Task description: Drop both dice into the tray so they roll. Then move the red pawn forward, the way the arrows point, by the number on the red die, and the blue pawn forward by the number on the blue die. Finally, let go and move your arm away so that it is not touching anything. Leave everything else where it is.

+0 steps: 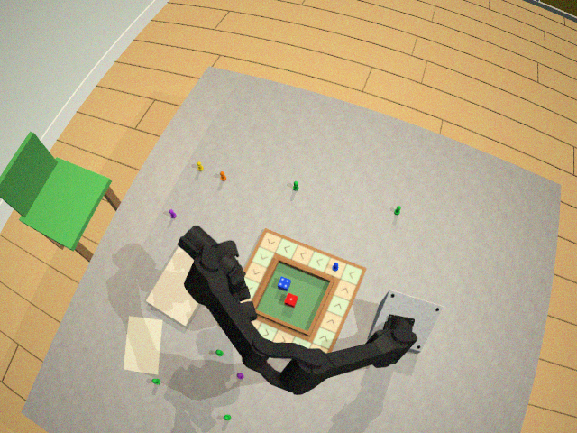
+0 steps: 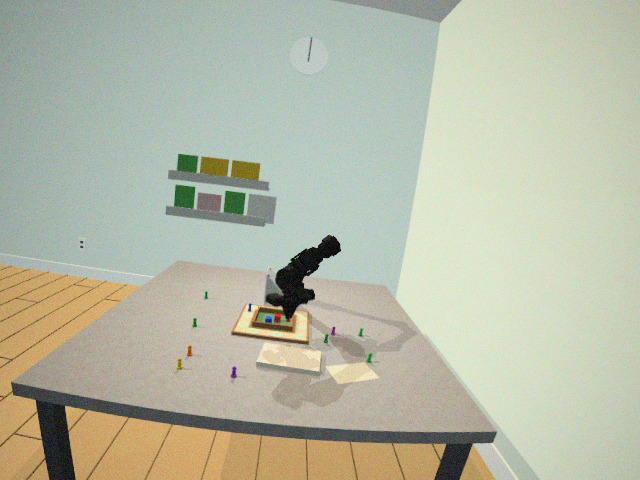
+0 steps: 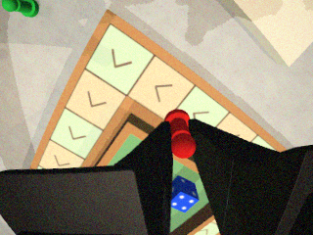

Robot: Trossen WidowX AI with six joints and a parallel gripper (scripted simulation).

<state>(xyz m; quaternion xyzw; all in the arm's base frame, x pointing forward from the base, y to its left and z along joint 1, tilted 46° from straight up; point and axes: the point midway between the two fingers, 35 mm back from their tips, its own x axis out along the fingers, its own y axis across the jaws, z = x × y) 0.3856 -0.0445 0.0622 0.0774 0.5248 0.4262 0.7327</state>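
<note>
Right now the blue pawn is 20 cm behind my gripper tip, 14 cm to the right of it and 5 cm below it. The rest, counted from my gripper tip: blue die 9 cm behind, 7 cm to the right, 6 cm below; then green tray 12 cm behind, 8 cm below, 4 cm to the right; then red pawn right at my gripper tip.
</note>
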